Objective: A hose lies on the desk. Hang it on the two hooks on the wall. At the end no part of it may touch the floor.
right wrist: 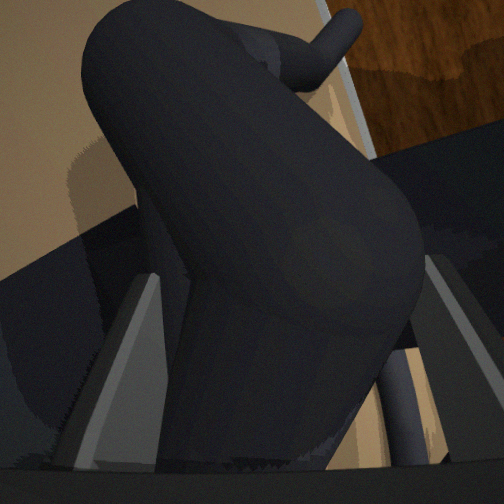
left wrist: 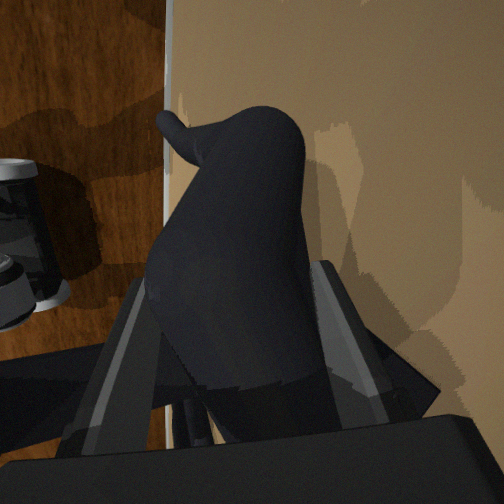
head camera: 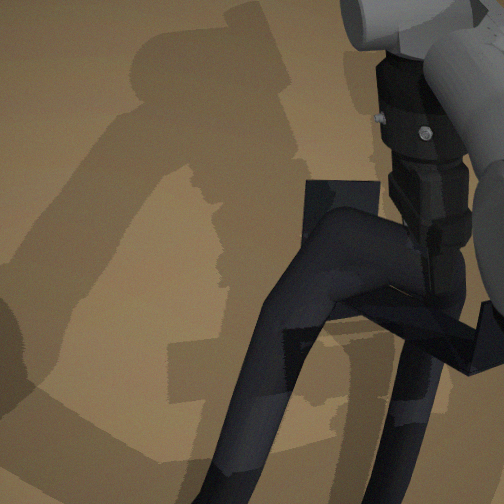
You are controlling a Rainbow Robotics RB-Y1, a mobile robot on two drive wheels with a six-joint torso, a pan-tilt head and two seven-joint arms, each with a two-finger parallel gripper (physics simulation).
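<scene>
The dark hose (head camera: 300,320) hangs against the tan wall in the head view. It bends over a dark hook (head camera: 430,330) whose square backplate (head camera: 342,200) sits on the wall. One strand runs down to the lower left and another drops straight below the hook. My right gripper (head camera: 437,270) reaches down from the top right and is shut on the hose at the hook. The right wrist view shows the thick hose (right wrist: 260,225) between its fingers (right wrist: 290,360). My left gripper (left wrist: 235,345) is shut on another part of the hose (left wrist: 230,240) close to the wall. The second hook is out of view.
The wooden floor (left wrist: 80,100) and part of my base (left wrist: 25,240) show at the left of the left wrist view, far below. The wall edge (left wrist: 167,125) runs beside the hose. Arm shadows cover the wall (head camera: 150,150).
</scene>
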